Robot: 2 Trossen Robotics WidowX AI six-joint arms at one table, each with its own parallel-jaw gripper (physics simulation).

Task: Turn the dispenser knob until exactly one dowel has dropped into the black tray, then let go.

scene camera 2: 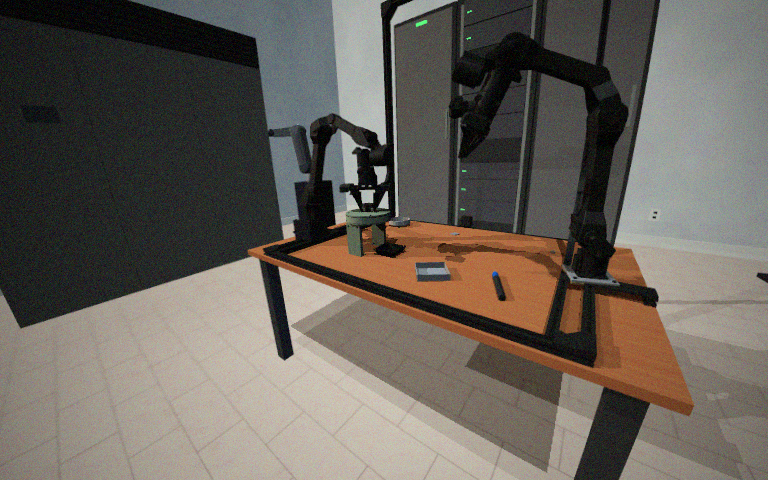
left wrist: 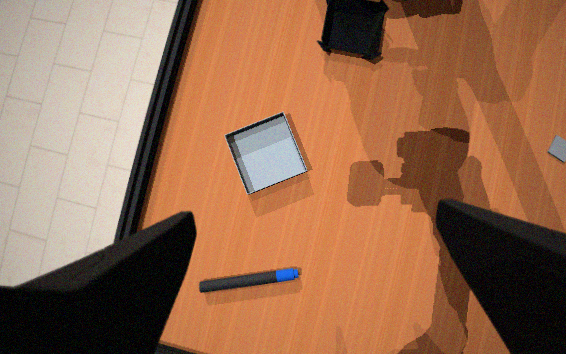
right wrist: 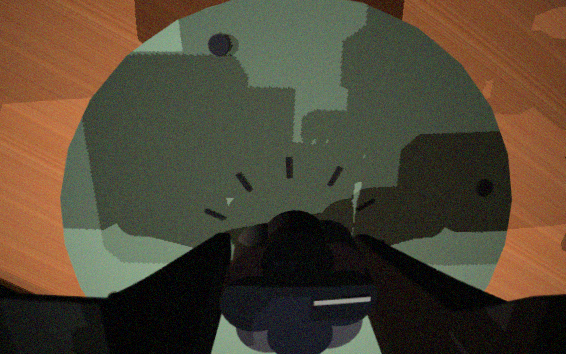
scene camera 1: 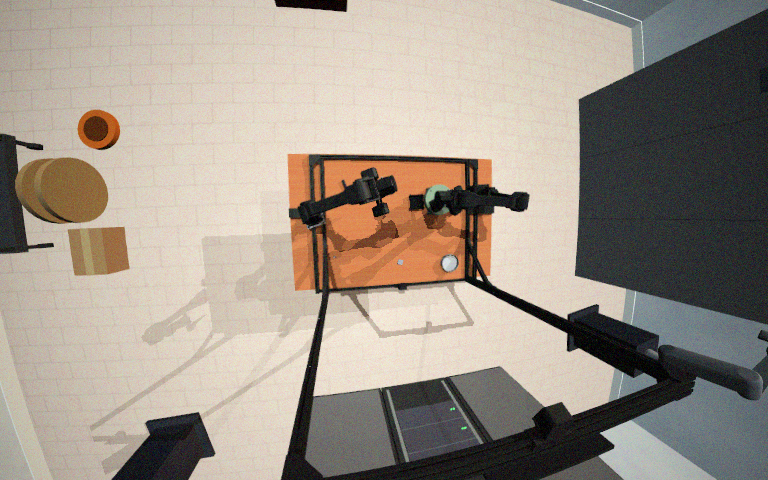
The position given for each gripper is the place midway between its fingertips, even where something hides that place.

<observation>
The left gripper (scene camera 2: pixel 461 158) is open, with nothing in its grasp. A grey tray (left wrist: pixel 265 153) and a blue-capped black marker (left wrist: pixel 287 274) rest on the table. Also in view: the right gripper (scene camera 2: pixel 368 211).
The left gripper also shows in the left wrist view (left wrist: pixel 314 217). The right gripper is seen too in the right wrist view (right wrist: pixel 292 246). The right wrist view does not show the blue-capped black marker: it is out of frame.
</observation>
